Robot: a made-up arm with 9 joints.
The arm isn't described. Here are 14 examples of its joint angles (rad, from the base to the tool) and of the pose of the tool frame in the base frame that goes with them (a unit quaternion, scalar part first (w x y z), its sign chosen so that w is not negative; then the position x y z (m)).
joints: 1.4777 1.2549 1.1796 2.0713 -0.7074 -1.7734 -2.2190 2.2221 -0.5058
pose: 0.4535 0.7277 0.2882 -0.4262 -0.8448 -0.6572 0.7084
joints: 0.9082 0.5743 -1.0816 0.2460 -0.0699 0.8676 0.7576 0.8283 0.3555
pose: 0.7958 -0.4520 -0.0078 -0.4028 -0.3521 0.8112 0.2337
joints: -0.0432 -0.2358 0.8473 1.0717 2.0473 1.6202 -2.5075 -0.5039 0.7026
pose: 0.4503 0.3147 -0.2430 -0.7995 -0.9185 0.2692 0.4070
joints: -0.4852 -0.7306 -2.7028 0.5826 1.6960 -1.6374 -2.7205 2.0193 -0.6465
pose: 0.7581 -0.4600 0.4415 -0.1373 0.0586 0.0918 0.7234
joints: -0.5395 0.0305 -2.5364 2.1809 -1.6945 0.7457 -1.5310 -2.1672 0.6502
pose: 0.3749 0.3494 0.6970 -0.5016 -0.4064 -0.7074 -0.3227
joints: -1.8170 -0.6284 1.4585 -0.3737 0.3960 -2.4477 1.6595 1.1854 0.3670
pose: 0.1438 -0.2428 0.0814 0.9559 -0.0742 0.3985 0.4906
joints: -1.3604 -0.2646 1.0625 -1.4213 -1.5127 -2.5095 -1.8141 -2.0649 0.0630
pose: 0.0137 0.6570 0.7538 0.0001 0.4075 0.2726 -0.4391
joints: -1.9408 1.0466 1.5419 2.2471 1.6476 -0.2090 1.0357 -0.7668 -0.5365
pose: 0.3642 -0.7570 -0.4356 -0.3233 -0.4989 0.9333 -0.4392
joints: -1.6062 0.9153 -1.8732 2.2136 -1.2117 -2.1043 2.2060 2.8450 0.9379
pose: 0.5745 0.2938 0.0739 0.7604 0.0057 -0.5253 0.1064
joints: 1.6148 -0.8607 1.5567 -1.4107 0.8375 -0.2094 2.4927 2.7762 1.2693
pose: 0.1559 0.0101 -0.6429 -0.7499 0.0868 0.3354 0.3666
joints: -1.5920 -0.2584 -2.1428 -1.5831 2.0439 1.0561 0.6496 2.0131 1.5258
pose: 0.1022 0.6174 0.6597 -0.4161 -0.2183 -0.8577 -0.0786
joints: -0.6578 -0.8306 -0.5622 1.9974 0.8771 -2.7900 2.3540 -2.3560 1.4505
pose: 0.2314 0.7863 -0.0216 -0.5725 -1.0045 -0.0674 0.2171
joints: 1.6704 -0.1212 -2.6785 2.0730 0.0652 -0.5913 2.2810 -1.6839 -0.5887
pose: 0.2466 -0.2370 -0.0343 -0.9391 -0.1172 0.5137 0.2571
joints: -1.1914 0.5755 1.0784 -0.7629 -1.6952 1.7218 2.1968 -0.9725 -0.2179
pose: 0.7097 0.5186 -0.0550 -0.4737 -0.1340 -0.1564 0.2065
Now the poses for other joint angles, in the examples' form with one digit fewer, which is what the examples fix.
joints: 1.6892 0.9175 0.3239 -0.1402 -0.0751 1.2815 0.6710 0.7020 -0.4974
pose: 0.102 0.609 0.354 -0.702 -0.368 -0.292 0.727
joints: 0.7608 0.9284 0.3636 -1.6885 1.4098 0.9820 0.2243 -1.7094 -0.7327
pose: 0.786 0.430 -0.431 0.110 -0.154 -0.572 0.452
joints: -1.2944 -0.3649 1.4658 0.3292 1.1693 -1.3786 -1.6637 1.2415 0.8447
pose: 0.499 0.853 0.156 -0.019 -0.627 -0.066 -0.304
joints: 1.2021 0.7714 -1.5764 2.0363 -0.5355 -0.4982 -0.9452 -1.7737 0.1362
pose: 0.402 -0.399 -0.659 -0.495 -0.334 0.956 0.419
